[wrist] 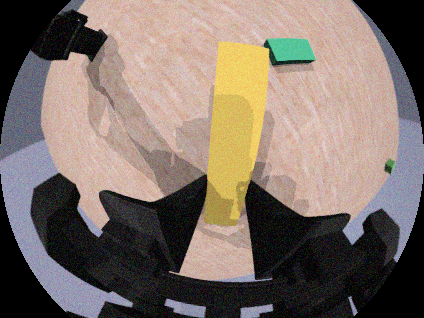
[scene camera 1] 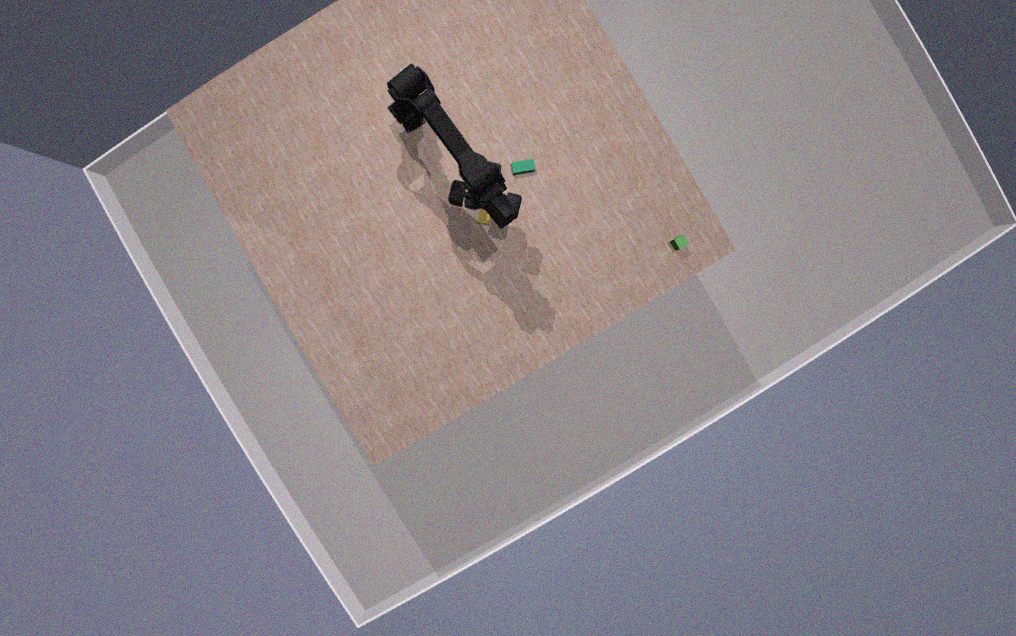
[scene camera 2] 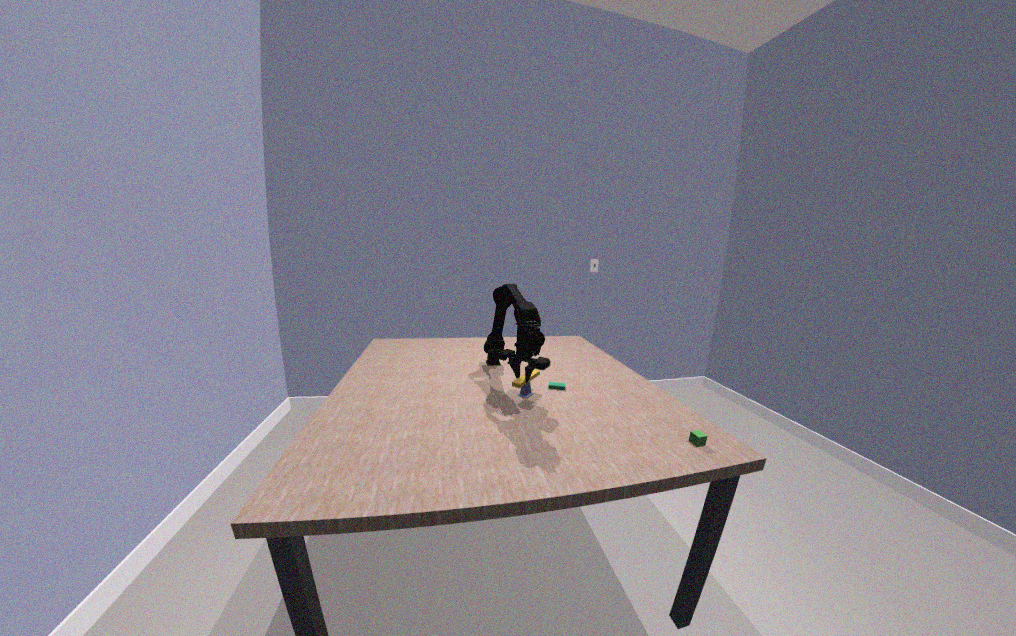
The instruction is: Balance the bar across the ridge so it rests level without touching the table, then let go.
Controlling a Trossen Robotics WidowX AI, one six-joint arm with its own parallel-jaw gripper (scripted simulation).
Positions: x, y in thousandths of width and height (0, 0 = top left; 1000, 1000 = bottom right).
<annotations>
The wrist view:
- my gripper: 537, 574
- yellow bar: 570, 272
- teal-green block: 664, 162
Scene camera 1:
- my gripper: 479, 326
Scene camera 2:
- my gripper: 514, 600
</annotations>
